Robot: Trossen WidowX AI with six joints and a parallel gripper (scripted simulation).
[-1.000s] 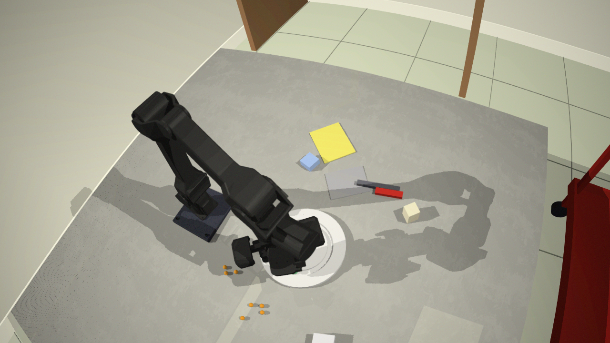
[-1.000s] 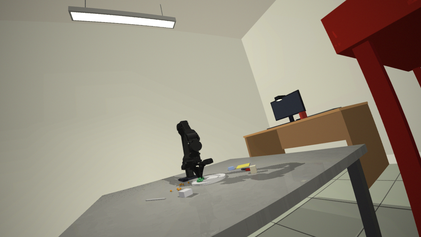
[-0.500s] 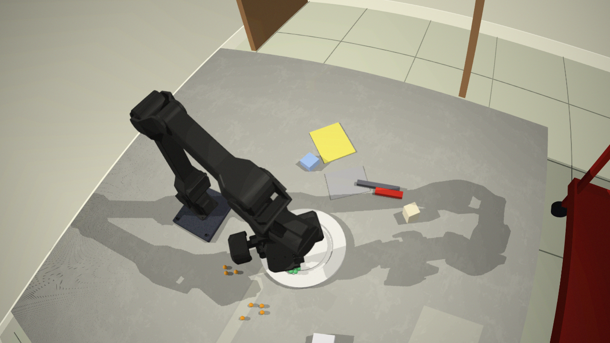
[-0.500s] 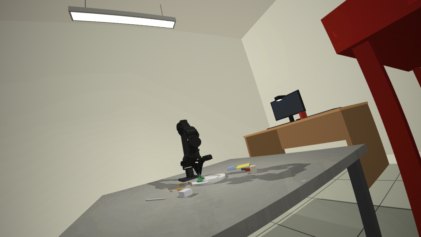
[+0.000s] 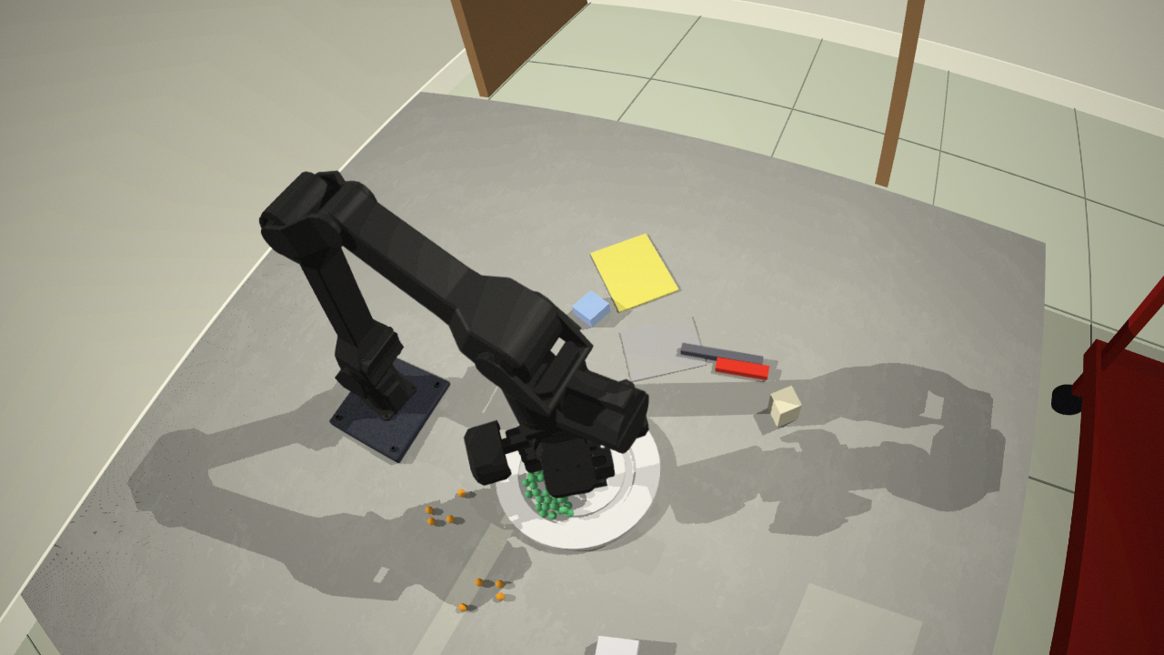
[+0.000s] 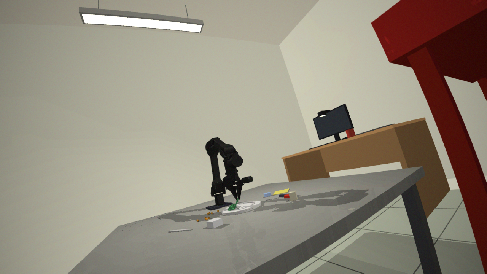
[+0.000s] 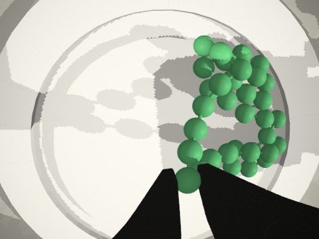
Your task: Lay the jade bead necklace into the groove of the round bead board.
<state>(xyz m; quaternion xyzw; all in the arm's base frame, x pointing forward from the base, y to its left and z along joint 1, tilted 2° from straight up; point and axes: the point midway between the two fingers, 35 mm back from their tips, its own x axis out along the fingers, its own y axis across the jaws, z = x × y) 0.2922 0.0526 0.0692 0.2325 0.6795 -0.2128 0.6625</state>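
The inner disc is 10 mm to the left of my gripper tip and 40 mm below it. The rest, counted from my gripper tip: blue cube (130 mm behind, 210 mm to the left, 40 mm below); then grey sheet (20 mm behind, 210 mm to the left, 50 mm below); then bead board (10 mm to the left, 40 mm below).
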